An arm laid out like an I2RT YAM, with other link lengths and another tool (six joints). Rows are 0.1 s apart.
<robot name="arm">
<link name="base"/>
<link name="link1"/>
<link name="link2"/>
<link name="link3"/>
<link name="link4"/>
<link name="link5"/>
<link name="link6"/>
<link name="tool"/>
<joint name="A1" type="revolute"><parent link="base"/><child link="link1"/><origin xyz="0.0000 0.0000 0.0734" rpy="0.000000 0.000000 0.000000"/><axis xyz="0 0 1"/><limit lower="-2.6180" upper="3.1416"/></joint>
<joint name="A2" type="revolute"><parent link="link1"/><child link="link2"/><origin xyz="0.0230 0.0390 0.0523" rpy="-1.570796 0.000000 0.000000"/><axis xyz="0 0 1"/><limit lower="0.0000" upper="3.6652"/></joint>
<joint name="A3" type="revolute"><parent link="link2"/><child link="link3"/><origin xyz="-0.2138 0.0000 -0.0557" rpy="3.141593 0.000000 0.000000"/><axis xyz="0 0 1"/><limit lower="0.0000" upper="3.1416"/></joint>
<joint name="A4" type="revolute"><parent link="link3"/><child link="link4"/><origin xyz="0.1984 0.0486 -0.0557" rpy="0.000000 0.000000 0.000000"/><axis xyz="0 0 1"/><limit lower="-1.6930" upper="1.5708"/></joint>
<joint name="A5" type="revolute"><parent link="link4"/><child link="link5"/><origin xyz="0.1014 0.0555 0.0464" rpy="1.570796 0.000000 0.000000"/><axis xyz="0 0 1"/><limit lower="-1.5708" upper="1.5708"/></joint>
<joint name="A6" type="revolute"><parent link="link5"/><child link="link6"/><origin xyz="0.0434 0.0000 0.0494" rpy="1.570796 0.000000 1.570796"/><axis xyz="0 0 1"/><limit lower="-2.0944" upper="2.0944"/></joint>
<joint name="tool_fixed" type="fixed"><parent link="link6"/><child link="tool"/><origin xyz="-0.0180 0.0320 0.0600" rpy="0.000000 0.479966 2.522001"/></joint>
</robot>
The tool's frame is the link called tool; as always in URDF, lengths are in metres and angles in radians.
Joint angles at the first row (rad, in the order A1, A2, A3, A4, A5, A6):
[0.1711 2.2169 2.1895 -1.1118 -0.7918 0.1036]
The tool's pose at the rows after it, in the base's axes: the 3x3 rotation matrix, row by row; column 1 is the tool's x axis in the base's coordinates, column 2 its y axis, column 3 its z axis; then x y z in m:
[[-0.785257 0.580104 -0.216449], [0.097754 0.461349 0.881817], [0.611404 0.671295 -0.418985]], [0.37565 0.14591 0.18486]
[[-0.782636 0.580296 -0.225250], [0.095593 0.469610 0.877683], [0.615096 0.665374 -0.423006]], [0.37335 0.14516 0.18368]
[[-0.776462 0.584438 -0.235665], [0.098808 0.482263 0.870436], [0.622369 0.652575 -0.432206]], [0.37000 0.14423 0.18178]
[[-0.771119 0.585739 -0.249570], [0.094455 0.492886 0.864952], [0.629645 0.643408 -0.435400]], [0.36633 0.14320 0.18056]
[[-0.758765 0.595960 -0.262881], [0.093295 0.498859 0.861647], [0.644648 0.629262 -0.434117]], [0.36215 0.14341 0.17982]
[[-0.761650 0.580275 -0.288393], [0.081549 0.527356 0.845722], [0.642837 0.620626 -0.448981]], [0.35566 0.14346 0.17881]
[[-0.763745 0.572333 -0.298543], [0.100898 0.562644 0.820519], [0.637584 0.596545 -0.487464]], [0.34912 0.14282 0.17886]
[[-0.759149 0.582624 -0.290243], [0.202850 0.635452 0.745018], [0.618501 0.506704 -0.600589]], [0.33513 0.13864 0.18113]
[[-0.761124 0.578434 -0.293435], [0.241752 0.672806 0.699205], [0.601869 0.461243 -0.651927]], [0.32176 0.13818 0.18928]
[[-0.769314 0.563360 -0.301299], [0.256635 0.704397 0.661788], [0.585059 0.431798 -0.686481]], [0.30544 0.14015 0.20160]
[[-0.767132 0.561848 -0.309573], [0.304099 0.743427 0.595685], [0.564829 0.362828 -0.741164]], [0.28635 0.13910 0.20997]
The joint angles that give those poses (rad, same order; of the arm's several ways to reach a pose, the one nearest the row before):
[0.1711 2.2169 2.1987 -1.1305 -0.7715 0.1001]
[0.1711 2.2169 2.1982 -1.1450 -0.7700 0.0879]
[0.1722 2.2169 2.1983 -1.1671 -0.7616 0.0750]
[0.1722 2.2169 2.1986 -1.1900 -0.7612 0.0586]
[0.1749 2.2166 2.1987 -1.2137 -0.7612 0.0547]
[0.1818 2.2120 2.1986 -1.2469 -0.7525 0.0170]
[0.1921 2.1982 2.1986 -1.2819 -0.7101 -0.0044]
[0.2180 2.1552 2.1986 -1.3590 -0.5629 -0.0048]
[0.2417 2.1128 2.1986 -1.4158 -0.4915 -0.0040]
[0.2718 2.0609 2.1987 -1.4735 -0.4419 -0.0032]
[0.3088 2.0133 2.1987 -1.5482 -0.3527 0.0097]

